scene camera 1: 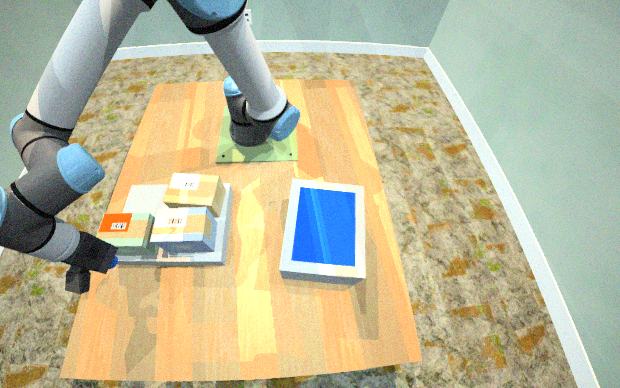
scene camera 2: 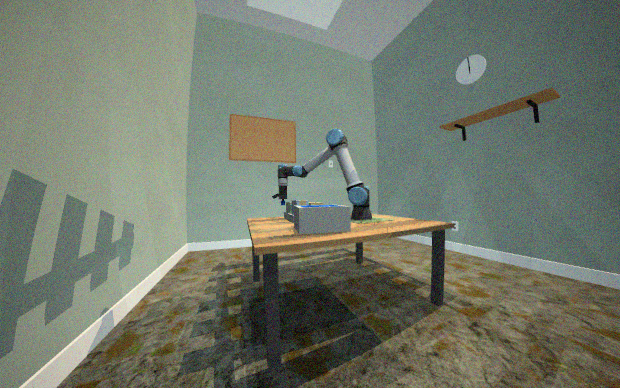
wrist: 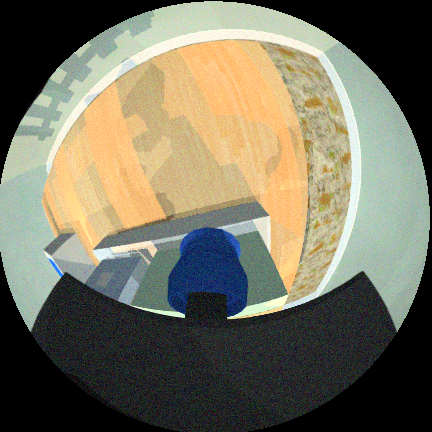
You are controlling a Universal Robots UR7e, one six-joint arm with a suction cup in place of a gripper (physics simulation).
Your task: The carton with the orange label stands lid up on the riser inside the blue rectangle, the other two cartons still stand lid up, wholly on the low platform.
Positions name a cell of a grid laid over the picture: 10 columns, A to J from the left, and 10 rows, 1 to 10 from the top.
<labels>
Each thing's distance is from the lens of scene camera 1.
carton with orange label (scene camera 1: C6): 71 cm
riser with blue rectangle (scene camera 1: F7): 59 cm
The marked spots on the carton with orange label and the riser with blue rectangle are 48 cm apart.
</labels>
